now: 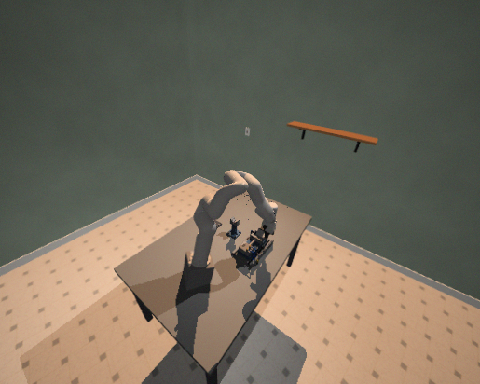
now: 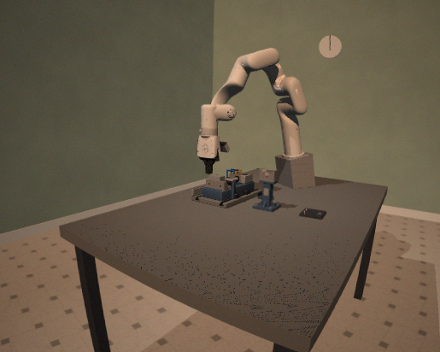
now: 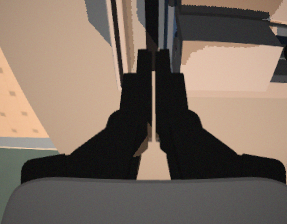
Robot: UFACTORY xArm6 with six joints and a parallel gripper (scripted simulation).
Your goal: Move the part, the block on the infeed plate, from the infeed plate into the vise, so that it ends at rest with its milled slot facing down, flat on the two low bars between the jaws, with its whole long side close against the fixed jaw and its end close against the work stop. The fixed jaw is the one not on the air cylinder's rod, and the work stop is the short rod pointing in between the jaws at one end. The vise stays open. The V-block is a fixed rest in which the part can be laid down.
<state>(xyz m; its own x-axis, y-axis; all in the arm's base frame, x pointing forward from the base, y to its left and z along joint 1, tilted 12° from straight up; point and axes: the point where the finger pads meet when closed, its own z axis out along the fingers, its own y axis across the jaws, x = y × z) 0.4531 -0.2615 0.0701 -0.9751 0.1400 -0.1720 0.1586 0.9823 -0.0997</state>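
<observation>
Right now the part is 4 cm to the left of my hand, 4 cm below it and 1 cm ahead of it. From my hand the other things lie so: air cylinder rod: 8 cm to the left, 8 cm behind, 6 cm below; work stop: 11 cm to the left, 4 cm below, 2 cm ahead; vise base rail: 10 cm below, 7 cm behind, 2 cm to the right.
</observation>
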